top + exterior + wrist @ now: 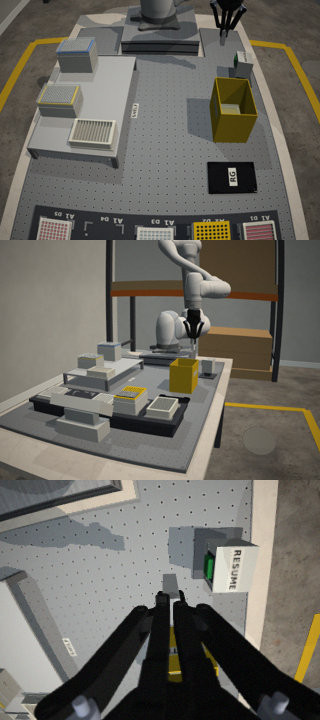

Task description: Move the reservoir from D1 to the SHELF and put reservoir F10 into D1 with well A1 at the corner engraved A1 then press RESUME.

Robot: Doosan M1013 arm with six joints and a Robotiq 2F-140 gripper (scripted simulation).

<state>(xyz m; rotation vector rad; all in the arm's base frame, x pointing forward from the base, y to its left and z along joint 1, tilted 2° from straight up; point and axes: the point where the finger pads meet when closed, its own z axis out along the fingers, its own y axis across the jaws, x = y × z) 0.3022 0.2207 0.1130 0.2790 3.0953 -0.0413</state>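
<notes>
Right now my hand is 1 cm short of the resume post, 7 cm to the right of it and 11 cm above it. The rest, counted from my hand: yellow bin: 25 cm ahead, 1 cm to the right, 14 cm below; black RG nest: 45 cm ahead, 3 cm to the right, 18 cm below; shelf: 17 cm ahead, 48 cm to the right, 12 cm below.
</notes>
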